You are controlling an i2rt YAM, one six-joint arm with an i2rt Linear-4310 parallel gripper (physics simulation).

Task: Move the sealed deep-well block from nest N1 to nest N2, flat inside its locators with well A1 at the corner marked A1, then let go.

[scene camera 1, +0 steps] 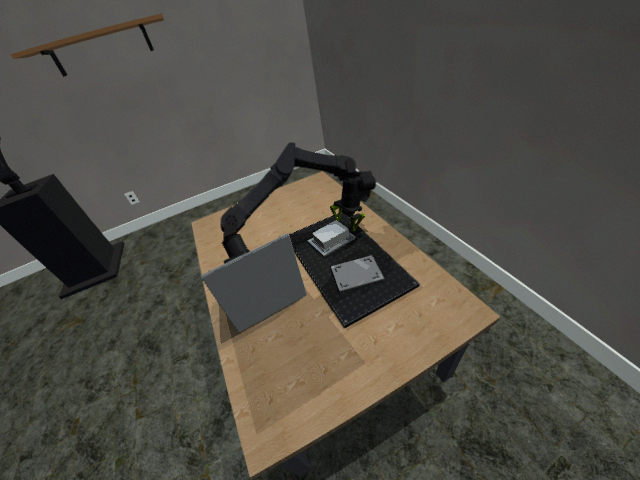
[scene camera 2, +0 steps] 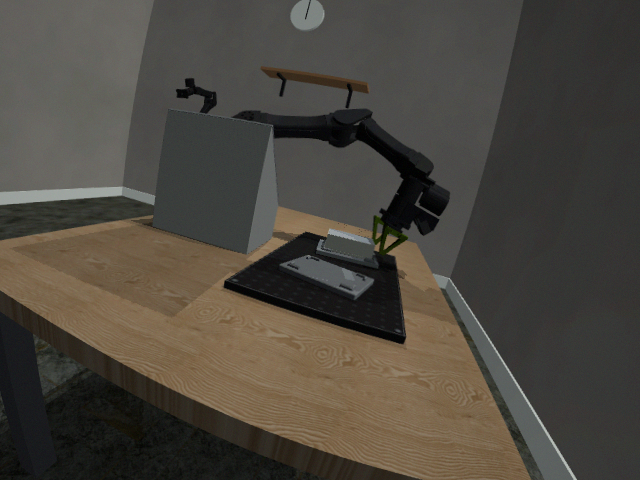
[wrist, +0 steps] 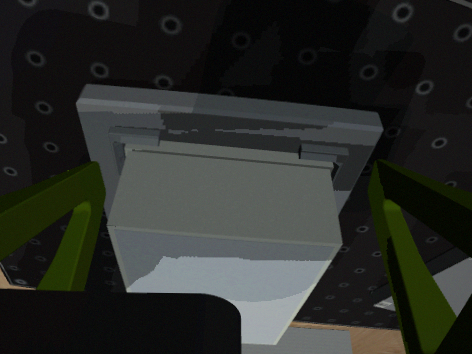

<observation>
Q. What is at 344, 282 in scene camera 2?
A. A grey nest plate.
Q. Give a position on a grey nest plate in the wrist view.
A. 443, 268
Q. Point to a grey block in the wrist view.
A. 258, 228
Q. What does the gripper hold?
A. Nothing.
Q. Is the gripper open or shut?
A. Open.
</observation>
